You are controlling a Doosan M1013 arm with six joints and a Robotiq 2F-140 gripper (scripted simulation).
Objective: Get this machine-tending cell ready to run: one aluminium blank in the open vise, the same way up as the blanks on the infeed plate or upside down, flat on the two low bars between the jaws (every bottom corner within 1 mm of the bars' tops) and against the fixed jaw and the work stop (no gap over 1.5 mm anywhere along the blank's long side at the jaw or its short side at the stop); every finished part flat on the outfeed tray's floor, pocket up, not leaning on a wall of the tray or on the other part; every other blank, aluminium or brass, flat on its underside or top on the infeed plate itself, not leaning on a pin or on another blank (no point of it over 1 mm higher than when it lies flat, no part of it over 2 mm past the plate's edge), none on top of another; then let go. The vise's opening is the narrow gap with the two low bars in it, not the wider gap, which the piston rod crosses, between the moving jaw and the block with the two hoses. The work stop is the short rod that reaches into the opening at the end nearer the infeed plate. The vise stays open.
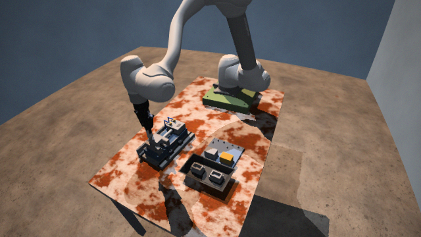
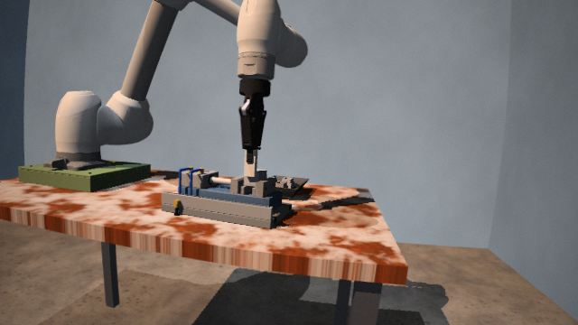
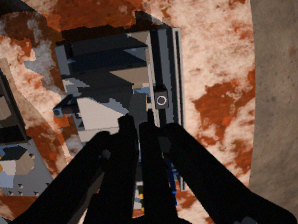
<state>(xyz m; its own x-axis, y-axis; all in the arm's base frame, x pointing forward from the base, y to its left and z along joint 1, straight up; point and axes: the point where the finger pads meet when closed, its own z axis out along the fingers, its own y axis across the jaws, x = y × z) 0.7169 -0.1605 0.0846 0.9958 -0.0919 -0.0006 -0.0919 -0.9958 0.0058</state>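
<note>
The piston rod lies 80 mm behind my hand, 50 mm to the left of it and 60 mm below it. From my hand the other things lie so: infeed plate: 140 mm behind, 350 mm to the left, 140 mm below; vise: 70 mm behind, 40 mm to the left, 100 mm below; aluminium blank: 100 mm behind, 310 mm to the left, 110 mm below.
</note>
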